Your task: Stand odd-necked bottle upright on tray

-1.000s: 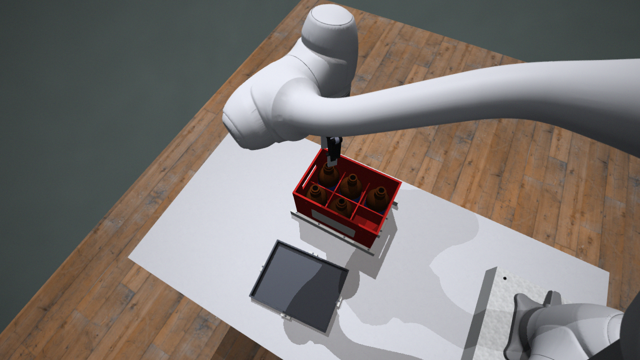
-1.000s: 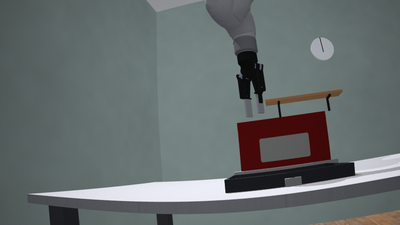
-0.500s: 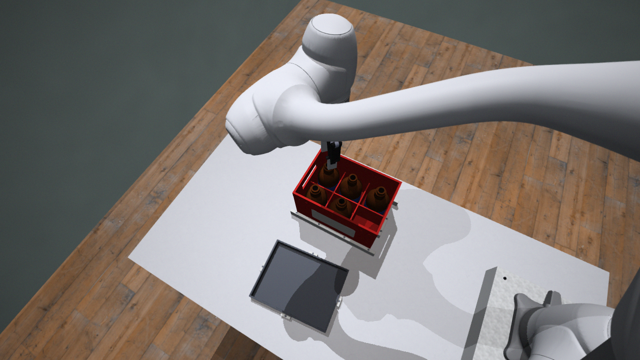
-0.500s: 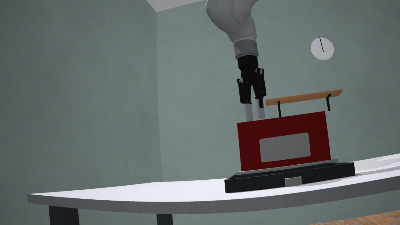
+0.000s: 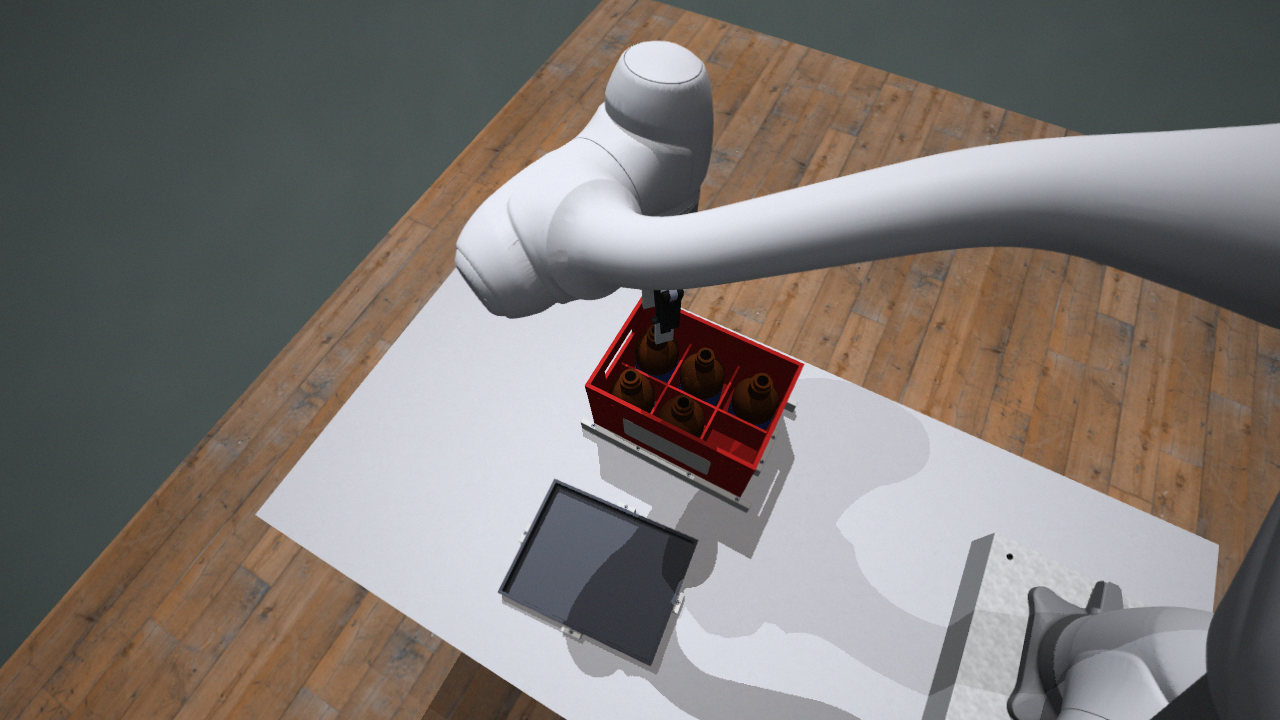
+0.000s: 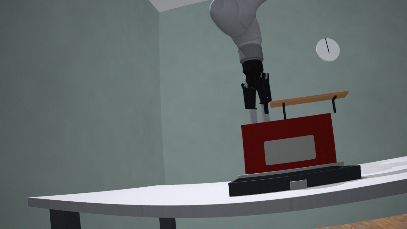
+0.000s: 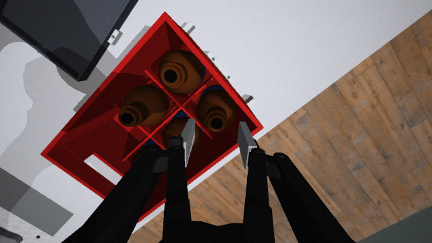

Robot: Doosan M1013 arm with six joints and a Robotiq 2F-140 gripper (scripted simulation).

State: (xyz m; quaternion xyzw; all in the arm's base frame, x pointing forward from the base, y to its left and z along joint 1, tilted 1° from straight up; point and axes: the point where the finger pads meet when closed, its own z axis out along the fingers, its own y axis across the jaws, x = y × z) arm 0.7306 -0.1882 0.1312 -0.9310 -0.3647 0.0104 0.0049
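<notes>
Right now my hand is 13 cm above the crate, 9 cm past it and 5 cm to the right of it. The rest, counted from my hand: dark tray: 34 cm to the left, 20 cm below, 7 cm behind.
</notes>
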